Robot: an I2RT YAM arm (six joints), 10 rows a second.
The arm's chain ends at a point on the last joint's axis. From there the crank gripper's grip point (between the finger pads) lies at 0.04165 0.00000 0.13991 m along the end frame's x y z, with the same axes.
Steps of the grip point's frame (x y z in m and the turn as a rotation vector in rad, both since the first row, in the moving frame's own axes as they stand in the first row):
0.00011 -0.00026 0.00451 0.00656 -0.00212 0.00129
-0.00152 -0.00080 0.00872 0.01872 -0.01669 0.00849
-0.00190 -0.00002 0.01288 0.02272 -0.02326 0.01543
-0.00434 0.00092 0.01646 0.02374 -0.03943 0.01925
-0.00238 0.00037 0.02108 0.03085 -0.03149 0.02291
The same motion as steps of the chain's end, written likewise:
0.00041 0.00060 0.00442 0.00656 -0.00212 0.00129
0.00081 0.00148 0.00807 0.01872 -0.01669 0.00849
0.00135 0.00255 0.01198 0.02272 -0.02326 0.01543
0.00118 0.00351 0.01496 0.02374 -0.03943 0.01925
0.00201 0.00380 0.01989 0.03085 -0.03149 0.02291

